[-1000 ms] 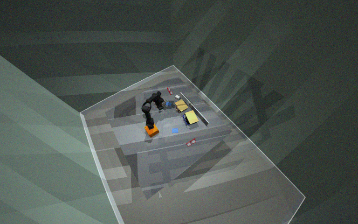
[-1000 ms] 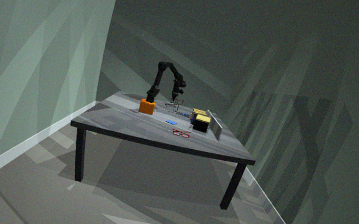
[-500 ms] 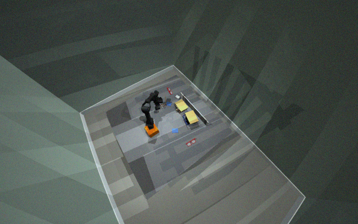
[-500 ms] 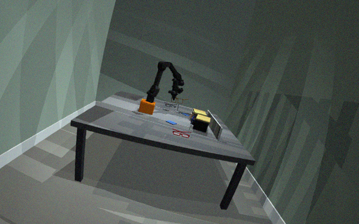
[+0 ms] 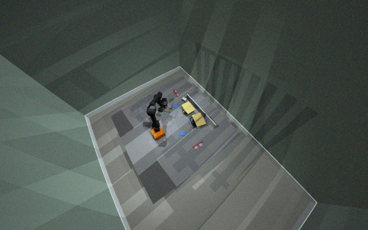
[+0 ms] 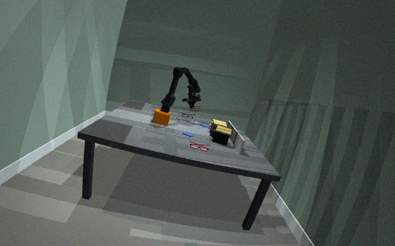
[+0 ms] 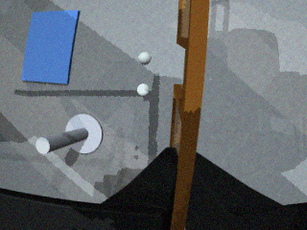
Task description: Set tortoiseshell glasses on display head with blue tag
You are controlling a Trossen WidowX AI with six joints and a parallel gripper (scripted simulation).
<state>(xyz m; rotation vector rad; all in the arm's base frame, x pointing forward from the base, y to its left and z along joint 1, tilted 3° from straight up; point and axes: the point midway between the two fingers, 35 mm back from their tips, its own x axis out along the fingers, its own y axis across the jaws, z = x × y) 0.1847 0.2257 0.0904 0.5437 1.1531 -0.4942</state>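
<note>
The display head lies 26 cm ahead of my gripper tip, 10 cm to the right of it and 8 cm below it. The rest, counted from my gripper tip: white upright panel: 43 cm ahead, 19 cm to the right, 9 cm below; then thin grey post: 5 cm ahead, 8 cm to the left, 12 cm below.
</note>
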